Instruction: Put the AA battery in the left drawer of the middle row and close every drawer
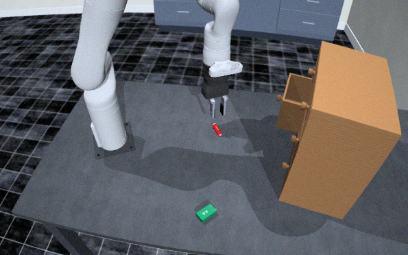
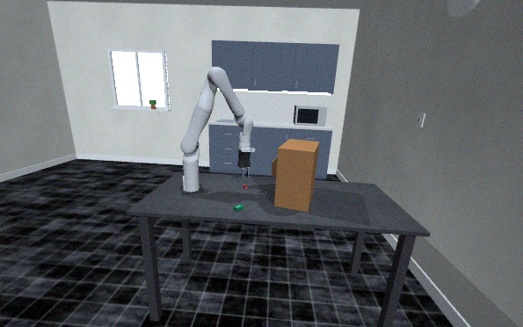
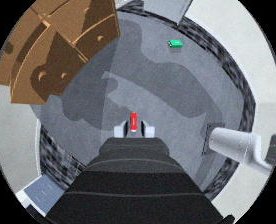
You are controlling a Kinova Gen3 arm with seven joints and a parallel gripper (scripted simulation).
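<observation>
The AA battery lies 8 cm below my hand. Also, from my hand: small green block (4 cm behind, 30 cm to the right, 8 cm below).
</observation>
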